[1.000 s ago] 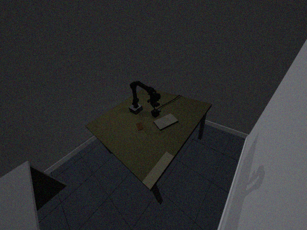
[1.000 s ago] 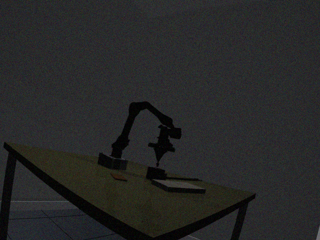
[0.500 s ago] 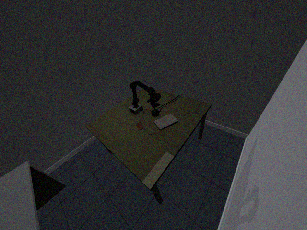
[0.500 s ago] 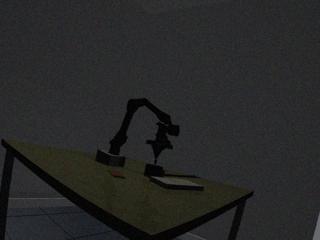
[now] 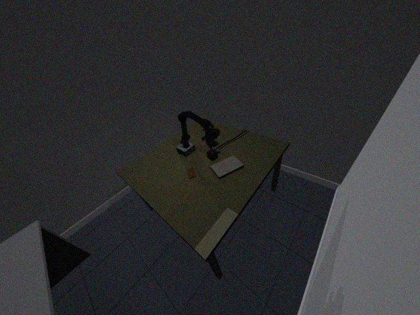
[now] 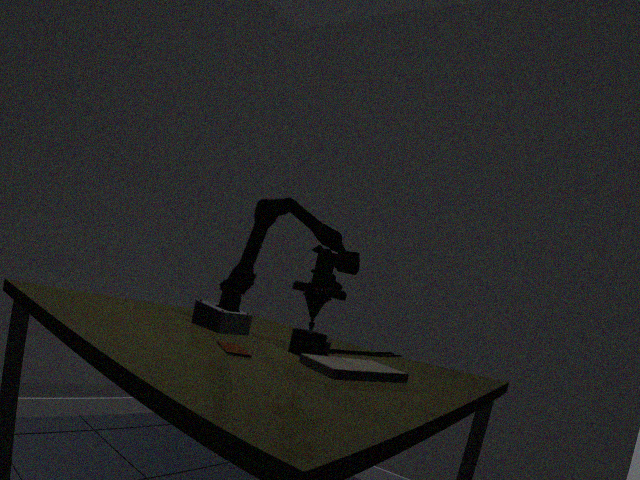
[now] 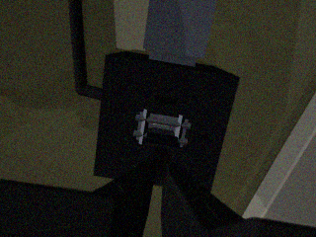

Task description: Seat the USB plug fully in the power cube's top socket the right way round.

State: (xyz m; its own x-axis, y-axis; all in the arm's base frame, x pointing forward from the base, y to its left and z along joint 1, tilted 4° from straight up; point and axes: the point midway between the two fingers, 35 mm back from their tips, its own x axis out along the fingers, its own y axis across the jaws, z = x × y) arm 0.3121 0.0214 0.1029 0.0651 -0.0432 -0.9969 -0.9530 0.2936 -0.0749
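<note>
Now: the dark USB plug 2 cm below my gripper tip. Round my gripper tip: small orange card (7 cm behind, 26 cm to the right, 12 cm below); then pale flat notebook (20 cm ahead, 6 cm to the right, 11 cm below).
</note>
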